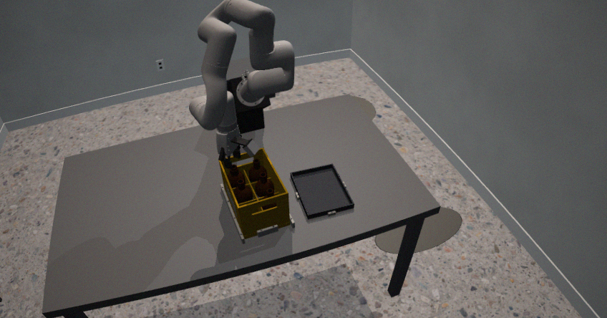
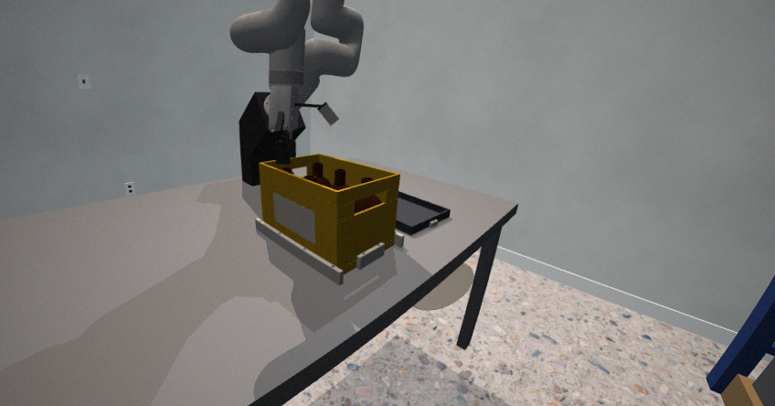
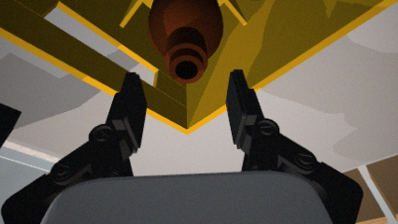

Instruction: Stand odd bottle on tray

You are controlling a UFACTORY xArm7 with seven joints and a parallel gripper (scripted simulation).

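Now: hand 12 cm above the yellow crate, 10 cm short of it and 2 cm to the right of it. Round my hand: black tray (28 cm to the left, 19 cm below, 18 cm ahead).
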